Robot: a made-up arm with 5 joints.
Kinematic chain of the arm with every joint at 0, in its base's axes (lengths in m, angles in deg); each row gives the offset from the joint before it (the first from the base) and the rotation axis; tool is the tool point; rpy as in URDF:
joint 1: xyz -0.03 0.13 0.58 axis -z
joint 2: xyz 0 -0.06 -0.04 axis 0.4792 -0.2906 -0.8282
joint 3: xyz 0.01 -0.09 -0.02 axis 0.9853 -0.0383 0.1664
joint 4: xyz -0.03 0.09 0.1 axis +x
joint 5: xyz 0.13 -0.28 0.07 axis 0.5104 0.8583 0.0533
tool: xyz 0.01 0.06 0.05 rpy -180 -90 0
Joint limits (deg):
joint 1: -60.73..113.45
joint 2: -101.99..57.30
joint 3: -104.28..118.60
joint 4: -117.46..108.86
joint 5: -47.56..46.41
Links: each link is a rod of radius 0.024 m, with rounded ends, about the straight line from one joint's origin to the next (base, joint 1, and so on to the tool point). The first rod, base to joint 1, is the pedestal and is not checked.
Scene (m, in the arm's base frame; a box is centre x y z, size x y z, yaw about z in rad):
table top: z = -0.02
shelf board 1: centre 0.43 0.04 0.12 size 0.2 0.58 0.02 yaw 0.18
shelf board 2: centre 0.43 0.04 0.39 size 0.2 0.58 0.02 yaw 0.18
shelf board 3: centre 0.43 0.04 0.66 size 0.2 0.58 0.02 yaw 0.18
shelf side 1: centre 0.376 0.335 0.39 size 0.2 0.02 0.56 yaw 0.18
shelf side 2: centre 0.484 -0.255 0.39 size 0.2 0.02 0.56 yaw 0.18
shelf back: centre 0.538 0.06 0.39 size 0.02 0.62 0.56 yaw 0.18
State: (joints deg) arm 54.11 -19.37 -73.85 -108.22 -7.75
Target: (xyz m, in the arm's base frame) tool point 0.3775 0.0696 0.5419
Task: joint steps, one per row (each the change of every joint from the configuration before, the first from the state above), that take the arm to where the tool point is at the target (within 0.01 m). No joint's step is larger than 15 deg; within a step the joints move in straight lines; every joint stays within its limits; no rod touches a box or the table.
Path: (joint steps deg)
1: -1.67 -9.18 10.52 13.67 0.58
2: -1.66 -9.18 10.53 13.66 0.57
3: -1.67 -9.18 10.52 13.67 0.58
4: -1.67 -9.18 10.52 13.67 0.57
5: -1.67 -9.18 10.53 13.67 0.58
6: -1.66 -9.18 10.52 13.66 0.58
7: -1.67 -9.18 10.52 13.67 0.57
8: -1.67 -9.18 10.53 13.67 0.58
9: -1.67 -9.18 10.52 13.67 0.57
10: -1.66 0.00 11.72 -12.30 8.97
11: -1.65 0.00 11.72 -12.30 8.97
12: -1.66 0.00 11.72 -12.30 8.98
13: -1.66 0.00 11.72 -12.30 8.97

